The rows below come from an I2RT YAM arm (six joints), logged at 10 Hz.
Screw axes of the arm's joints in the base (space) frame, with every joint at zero. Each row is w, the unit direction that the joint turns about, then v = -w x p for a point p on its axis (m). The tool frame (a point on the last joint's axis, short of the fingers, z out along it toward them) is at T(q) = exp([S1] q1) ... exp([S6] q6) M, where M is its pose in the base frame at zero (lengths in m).
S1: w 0 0 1 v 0 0 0
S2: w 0 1 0 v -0.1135 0 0.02
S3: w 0 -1 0 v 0.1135 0 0.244
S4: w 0 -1 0 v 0.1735 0 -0.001
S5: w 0 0 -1 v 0 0.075 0
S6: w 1 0 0 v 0 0.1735 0
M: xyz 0.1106 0 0.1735 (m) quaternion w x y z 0.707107 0 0.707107 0
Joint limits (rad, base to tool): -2.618..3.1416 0..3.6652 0..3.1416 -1.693..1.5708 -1.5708..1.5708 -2.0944..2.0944
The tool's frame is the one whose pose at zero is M.
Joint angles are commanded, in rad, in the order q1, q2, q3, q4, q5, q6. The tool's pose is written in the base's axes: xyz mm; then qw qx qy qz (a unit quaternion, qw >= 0). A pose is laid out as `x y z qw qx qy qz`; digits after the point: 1 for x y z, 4 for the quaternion.
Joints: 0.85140 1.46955 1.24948 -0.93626 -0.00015 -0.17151
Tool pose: 190.8 217.9 280.9 0.1940 -0.4790 0.8534 0.0687
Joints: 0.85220 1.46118 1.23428 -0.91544 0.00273 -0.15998
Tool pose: 190.2 217.4 279.6 0.2004 -0.4734 0.8548 0.0709
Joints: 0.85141 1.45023 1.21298 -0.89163 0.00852 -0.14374
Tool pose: 189.6 216.0 277.3 0.2070 -0.4649 0.8578 0.0720
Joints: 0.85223 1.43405 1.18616 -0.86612 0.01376 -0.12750
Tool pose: 187.7 213.9 274.7 0.2141 -0.4569 0.8602 0.0740
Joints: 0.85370 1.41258 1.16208 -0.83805 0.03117 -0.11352
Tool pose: 185.8 211.4 274.5 0.2281 -0.4482 0.8613 0.0723
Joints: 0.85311 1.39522 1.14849 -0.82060 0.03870 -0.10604
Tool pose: 184.5 209.3 275.8 0.2387 -0.4425 0.8613 0.0734
